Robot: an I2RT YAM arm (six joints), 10 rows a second.
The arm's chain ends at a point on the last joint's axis. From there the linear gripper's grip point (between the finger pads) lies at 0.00 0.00 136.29 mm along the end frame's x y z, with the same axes.
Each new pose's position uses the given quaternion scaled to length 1; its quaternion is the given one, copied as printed.
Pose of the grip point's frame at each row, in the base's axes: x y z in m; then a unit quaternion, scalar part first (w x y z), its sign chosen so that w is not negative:
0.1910 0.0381 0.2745 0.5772 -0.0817 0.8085 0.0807
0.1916 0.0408 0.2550 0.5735 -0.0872 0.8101 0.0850
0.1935 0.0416 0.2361 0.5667 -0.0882 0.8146 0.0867
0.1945 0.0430 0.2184 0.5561 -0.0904 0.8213 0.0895
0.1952 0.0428 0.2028 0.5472 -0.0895 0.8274 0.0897
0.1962 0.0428 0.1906 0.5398 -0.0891 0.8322 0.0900
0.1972 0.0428 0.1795 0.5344 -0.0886 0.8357 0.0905
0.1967 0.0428 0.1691 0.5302 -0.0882 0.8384 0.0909
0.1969 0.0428 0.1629 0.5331 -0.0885 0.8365 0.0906
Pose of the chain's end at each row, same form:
0.0656 0.0075 0.3182 0.5772 -0.0817 0.8085 0.0807
0.0670 0.0084 0.2997 0.5735 -0.0872 0.8101 0.0850
0.0698 0.0087 0.2828 0.5667 -0.0882 0.8146 0.0867
0.0722 0.0093 0.2682 0.5561 -0.0904 0.8213 0.0895
0.0740 0.0092 0.2553 0.5472 -0.0895 0.8274 0.0897
0.0759 0.0093 0.2453 0.5398 -0.0891 0.8322 0.0900
0.0777 0.0093 0.2357 0.5344 -0.0886 0.8357 0.0905
0.0777 0.0093 0.2265 0.5302 -0.0882 0.8384 0.0909
0.0775 0.0093 0.2195 0.5331 -0.0885 0.8365 0.0906

